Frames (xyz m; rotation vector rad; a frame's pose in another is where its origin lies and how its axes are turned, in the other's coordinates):
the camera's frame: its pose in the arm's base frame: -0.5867 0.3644 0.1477 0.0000 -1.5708 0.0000
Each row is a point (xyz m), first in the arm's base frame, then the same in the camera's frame.
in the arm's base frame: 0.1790 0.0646 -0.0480
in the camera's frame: -0.1957 -0.2998 -0.7657
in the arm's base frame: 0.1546 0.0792 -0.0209
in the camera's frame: -0.1686 -0.2852 -0.7413
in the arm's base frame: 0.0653 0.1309 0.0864
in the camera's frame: -0.0613 -0.2335 -0.6520
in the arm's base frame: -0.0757 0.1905 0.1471
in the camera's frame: -0.0006 -0.1739 -0.5110
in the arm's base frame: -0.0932 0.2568 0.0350
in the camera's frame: -0.1127 -0.1076 -0.4935
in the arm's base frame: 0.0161 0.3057 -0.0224
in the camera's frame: -0.1701 -0.0587 -0.6028
